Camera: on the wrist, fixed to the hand. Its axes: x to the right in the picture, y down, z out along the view.
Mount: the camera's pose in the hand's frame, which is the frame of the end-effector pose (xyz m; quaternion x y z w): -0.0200 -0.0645 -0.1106 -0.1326 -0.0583 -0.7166 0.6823
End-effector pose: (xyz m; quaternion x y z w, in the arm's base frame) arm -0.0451 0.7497 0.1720 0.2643 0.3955 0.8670 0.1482
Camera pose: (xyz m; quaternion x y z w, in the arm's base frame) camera -0.0893 0.7147 0.0553 -0.0722 0.3356 0.5224 0.7805
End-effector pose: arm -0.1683 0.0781 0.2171 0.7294 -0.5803 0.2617 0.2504
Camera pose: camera -0.1191 0.1794 0.2813 0.8956 0.0774 -0.1204 0.4213
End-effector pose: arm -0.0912 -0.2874 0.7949 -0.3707 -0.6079 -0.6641 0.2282
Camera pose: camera -0.1512 -0.3882 0.7399 -0.1137 0.6056 0.6756 0.4048
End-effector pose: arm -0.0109 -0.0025 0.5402 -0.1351 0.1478 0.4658 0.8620
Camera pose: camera 0.0188 -0.0929 0.4522 -0.2852 -0.1080 -0.2724 0.9126
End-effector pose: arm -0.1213 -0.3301 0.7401 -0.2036 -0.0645 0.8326 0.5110
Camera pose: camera -0.0154 -0.3285 0.6654 -0.1119 -0.3301 0.2052 0.9145
